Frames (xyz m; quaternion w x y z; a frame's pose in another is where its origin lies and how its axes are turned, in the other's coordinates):
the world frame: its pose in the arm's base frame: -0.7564 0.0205 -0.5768 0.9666 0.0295 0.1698 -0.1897
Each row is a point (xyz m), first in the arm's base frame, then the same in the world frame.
Working: the arm's base frame: its pose in the world frame: 0.4699 0.2617 0.7849 0.9666 -0.0295 -0.1698 0.1897

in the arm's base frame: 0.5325 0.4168 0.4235
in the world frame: 0.6409 0.8453 1.3014
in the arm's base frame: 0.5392 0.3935 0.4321
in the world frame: 0.6521 0.8262 1.3145
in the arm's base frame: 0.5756 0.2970 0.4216
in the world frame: 0.7218 0.7506 1.3278
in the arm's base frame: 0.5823 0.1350 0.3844
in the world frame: 0.7980 0.6033 1.3146
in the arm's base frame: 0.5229 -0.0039 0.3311
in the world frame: 0.8140 0.4527 1.2625
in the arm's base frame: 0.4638 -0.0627 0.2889
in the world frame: 0.7978 0.3762 1.2113
